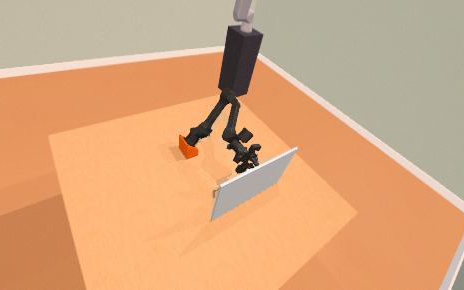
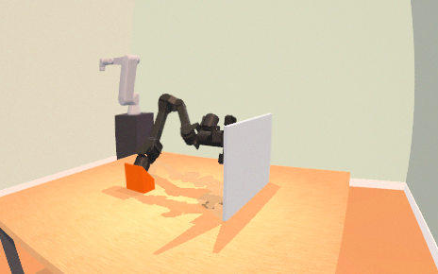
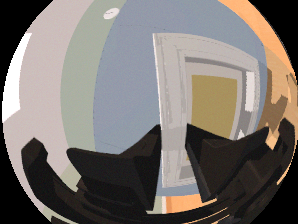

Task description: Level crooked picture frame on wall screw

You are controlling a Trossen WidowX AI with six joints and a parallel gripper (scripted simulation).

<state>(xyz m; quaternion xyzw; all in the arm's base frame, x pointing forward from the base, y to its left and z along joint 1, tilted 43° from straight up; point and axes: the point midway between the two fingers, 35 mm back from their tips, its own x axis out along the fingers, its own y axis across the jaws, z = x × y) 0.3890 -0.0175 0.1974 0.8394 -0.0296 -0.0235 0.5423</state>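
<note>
My gripper tip is now 50 mm above the picture frame and 20 mm to the left of it. Also, from my gripper tip: wall panel: 60 mm below, 20 mm to the right, 10 mm ahead.
</note>
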